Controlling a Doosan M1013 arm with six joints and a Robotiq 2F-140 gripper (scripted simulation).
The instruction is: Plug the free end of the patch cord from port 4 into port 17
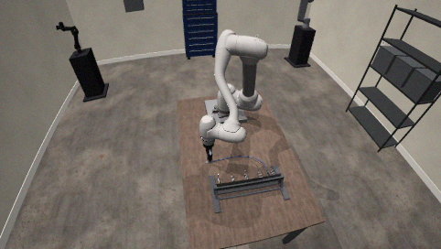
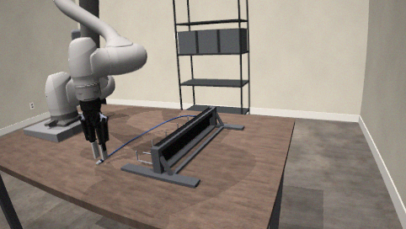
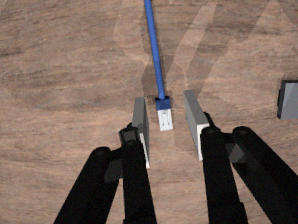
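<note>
The plug is 4 cm below my hand and 2 cm to the right of it.
</note>
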